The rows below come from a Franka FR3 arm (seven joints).
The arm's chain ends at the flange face. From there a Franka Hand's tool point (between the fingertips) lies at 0.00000 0.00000 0.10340 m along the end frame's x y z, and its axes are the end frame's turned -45 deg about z.
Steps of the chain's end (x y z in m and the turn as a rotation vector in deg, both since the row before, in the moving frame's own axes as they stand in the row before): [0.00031 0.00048 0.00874 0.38 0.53 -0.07]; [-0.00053 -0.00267 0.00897 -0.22 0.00 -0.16]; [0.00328 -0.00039 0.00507 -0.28 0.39 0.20]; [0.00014 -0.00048 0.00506 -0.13 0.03 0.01]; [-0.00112 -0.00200 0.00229 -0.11 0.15 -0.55]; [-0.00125 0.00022 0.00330 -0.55 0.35 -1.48]
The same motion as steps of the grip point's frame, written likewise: [0.00104 0.00075 0.00873 -0.11 0.64 -0.07]; [0.00123 -0.00198 0.00897 -0.16 -0.16 -0.16]; [0.00273 0.00290 0.00507 -0.47 0.08 0.20]; [0.00031 -0.00004 0.00506 -0.11 -0.07 0.01]; [0.00067 -0.00187 0.00229 -0.18 0.03 -0.55]; [-0.00128 0.00042 0.00329 -0.64 -0.14 -1.48]
